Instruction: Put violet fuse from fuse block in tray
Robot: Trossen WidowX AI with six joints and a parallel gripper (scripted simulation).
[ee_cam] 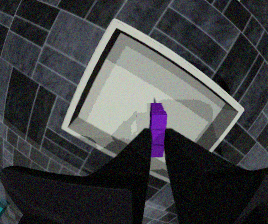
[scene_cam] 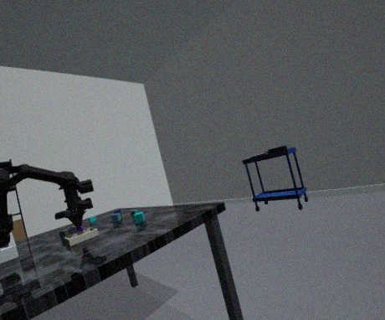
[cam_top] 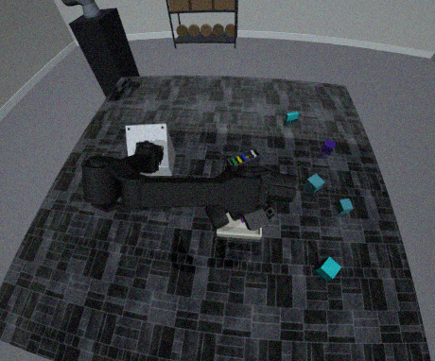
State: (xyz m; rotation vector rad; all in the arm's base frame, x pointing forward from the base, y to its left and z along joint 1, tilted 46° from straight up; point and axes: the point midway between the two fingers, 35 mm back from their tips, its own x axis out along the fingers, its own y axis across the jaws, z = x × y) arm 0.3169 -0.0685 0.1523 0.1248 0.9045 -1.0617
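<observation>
Now: gripper tip 20 mm above the violet fuse. Round my gripper tip: tray (50 mm below); then purple cube (350 mm to the left, 300 mm ahead, 40 mm below).
</observation>
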